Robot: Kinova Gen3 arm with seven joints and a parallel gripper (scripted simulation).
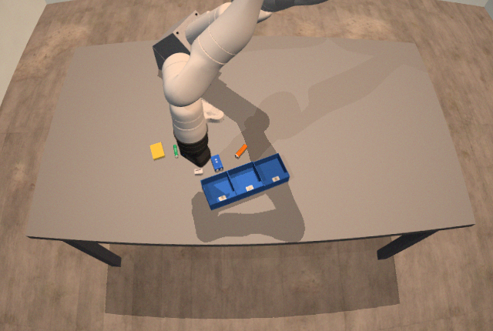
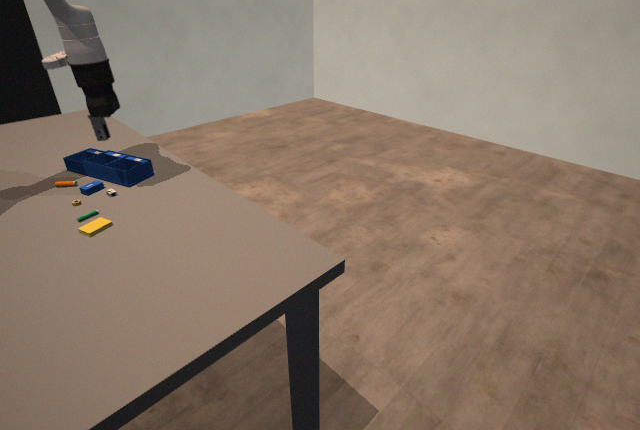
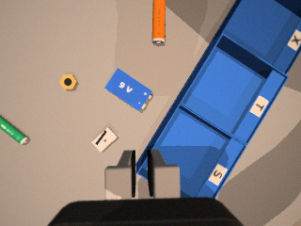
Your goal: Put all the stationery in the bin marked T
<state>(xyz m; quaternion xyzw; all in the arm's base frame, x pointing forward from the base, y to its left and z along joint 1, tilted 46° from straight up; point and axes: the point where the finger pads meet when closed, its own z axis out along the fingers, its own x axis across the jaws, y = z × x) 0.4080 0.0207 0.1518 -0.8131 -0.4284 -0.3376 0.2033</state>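
Right now my hand is 130 mm above the blue three-compartment bin, 110 mm to the right of it and 10 mm past it. From my hand the other things lie so: blue 9V battery 140 mm below, 50 mm behind, 20 mm to the left; yellow ring 150 mm below, 100 mm behind, 40 mm to the right; grey pencil sharpener 140 mm below, 40 mm to the right, 20 mm behind.
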